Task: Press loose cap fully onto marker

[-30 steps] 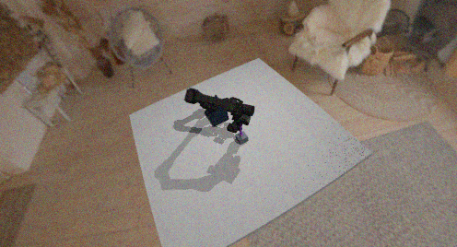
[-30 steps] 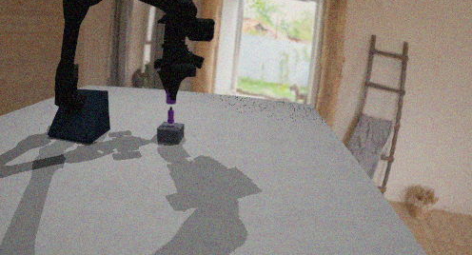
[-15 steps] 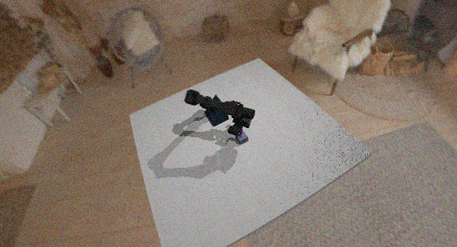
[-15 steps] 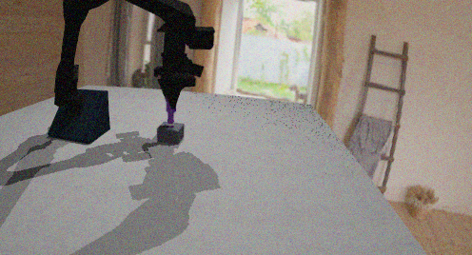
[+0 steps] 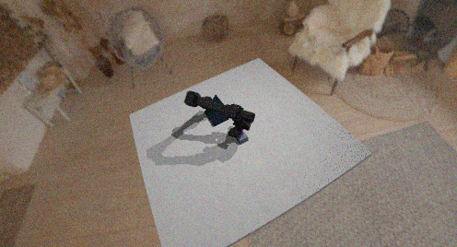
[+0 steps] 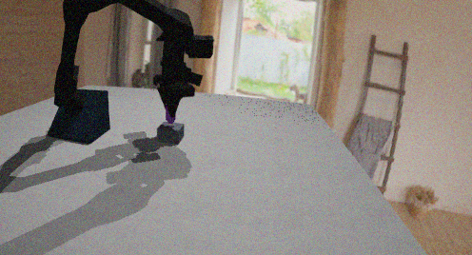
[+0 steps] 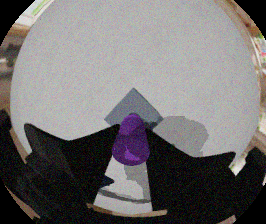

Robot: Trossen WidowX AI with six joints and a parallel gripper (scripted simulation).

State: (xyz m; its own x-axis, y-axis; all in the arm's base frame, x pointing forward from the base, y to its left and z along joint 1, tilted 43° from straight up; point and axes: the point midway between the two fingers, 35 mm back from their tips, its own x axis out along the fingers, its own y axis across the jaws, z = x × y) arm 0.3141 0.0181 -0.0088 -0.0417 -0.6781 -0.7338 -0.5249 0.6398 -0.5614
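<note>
Now: gripper tip right at the purple marker. Also, from my gripper tip: holder block: 5 cm below; purple cap: 1 cm above.
</note>
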